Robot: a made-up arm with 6 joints. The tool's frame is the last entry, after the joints. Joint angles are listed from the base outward.
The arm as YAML. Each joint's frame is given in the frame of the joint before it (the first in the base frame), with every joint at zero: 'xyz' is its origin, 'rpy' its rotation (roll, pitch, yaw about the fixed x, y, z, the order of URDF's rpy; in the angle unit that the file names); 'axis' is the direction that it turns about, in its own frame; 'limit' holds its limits. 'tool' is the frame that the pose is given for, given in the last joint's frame.
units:
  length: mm
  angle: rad
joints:
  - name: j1
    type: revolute
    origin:
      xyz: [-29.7, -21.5, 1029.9]
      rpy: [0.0, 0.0, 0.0]
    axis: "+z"
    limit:
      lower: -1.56
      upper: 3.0
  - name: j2
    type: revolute
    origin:
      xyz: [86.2, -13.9, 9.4]
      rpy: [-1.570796, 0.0, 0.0]
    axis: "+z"
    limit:
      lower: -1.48
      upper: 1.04
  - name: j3
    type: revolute
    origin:
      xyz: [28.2, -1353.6, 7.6]
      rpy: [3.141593, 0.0, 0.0]
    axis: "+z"
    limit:
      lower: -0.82
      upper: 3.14
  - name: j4
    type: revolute
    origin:
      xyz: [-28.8, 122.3, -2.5]
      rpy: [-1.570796, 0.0, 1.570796]
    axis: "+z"
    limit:
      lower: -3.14
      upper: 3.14
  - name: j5
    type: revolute
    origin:
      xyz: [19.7, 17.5, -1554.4]
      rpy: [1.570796, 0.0, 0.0]
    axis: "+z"
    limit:
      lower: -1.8
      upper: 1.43
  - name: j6
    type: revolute
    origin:
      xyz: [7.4, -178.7, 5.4]
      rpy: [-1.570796, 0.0, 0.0]
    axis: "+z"
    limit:
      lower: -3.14
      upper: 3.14
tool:
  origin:
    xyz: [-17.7, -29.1, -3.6]
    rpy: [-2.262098, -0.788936, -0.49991]
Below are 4 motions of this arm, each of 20 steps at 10 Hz.
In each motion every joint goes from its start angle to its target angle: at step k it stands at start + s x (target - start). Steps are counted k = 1, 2, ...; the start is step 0. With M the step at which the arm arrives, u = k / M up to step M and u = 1 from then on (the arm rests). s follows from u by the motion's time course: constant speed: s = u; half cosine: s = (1 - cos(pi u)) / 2; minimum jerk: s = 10 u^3 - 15 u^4 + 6 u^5.
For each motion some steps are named. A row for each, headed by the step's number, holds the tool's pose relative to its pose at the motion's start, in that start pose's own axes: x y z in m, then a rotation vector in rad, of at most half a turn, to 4 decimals.
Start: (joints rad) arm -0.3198 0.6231 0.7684 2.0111 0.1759 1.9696
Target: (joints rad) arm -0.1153 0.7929 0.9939 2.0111 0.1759 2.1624
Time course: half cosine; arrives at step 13
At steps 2, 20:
2: -0.0135 0.0214 -0.0186 0.0007 -0.0157 -0.0038
20: -0.1930 0.3597 -0.3806 0.0162 -0.2745 -0.0460

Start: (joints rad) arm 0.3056 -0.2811 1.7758 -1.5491 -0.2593 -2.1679
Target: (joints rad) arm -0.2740 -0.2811 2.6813 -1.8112 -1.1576 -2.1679
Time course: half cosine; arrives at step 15
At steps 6, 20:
6: 0.1468 0.4051 -0.4466 -0.1648 -0.1639 -0.4872
20: 1.0577 0.9083 -1.0691 -0.3511 -0.3709 -1.5930

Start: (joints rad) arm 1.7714 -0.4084 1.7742 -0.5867 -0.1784 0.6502
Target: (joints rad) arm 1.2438 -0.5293 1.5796 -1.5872 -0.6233 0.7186
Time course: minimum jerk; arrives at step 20
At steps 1, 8, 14, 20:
1: -0.0004 -0.0007 0.0005 0.0000 0.0001 0.0010
8: -0.1154 -0.2116 0.1314 -0.0066 0.0170 0.2786
14: -0.2992 -0.6139 0.2693 -0.0090 0.0312 0.7391
20: -0.3529 -0.7485 0.2908 -0.0109 0.0366 0.8816

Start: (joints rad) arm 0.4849 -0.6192 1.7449 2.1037 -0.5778 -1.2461
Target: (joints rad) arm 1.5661 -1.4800 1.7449 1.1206 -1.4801 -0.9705
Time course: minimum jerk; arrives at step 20
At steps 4, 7, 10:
4: -0.0105 0.1914 -0.0417 -0.1410 -0.0358 -0.0050
7: -0.0418 0.7559 -0.2883 -0.5639 -0.1644 -0.0103
10: -0.0340 1.4570 -0.9416 -1.1678 -0.3826 0.0192

